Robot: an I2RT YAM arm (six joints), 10 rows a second.
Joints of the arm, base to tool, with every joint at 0 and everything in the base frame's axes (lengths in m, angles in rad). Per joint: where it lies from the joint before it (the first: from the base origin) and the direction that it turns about. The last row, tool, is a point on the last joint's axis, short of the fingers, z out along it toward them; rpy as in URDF.
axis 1: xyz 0 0 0.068 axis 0 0 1
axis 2: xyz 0.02 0.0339 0.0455 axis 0 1 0
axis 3: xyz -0.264 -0.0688 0 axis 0 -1 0
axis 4: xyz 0.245 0.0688 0.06 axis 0 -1 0
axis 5: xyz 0.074 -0.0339 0.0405 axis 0 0 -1
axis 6: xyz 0.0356 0 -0.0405 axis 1 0 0
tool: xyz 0 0 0 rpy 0 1.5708 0
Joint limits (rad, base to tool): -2.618..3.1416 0..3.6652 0..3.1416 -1.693..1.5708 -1.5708..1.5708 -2.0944..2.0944
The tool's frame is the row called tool.
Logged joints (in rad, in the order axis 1, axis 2, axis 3, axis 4, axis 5, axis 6), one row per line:
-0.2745 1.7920 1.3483 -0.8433 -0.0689 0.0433
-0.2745 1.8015 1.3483 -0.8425 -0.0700 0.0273
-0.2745 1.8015 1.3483 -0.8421 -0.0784 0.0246
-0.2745 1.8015 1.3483 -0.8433 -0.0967 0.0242
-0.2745 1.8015 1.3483 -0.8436 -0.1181 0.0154
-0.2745 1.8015 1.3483 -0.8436 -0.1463 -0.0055
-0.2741 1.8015 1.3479 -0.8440 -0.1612 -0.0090
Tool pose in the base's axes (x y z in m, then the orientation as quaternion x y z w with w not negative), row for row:
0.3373 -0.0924 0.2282 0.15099 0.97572 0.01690 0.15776
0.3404 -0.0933 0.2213 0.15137 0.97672 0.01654 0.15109
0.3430 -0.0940 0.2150 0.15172 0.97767 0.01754 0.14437
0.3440 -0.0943 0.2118 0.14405 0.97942 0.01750 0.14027
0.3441 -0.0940 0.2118 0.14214 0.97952 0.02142 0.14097
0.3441 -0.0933 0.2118 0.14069 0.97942 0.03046 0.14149
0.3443 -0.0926 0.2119 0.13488 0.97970 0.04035 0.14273
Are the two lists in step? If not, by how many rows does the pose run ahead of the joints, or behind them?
The pose runs 2 rows behind the joints: the pose in row i belongs to the joints in row i - 2.
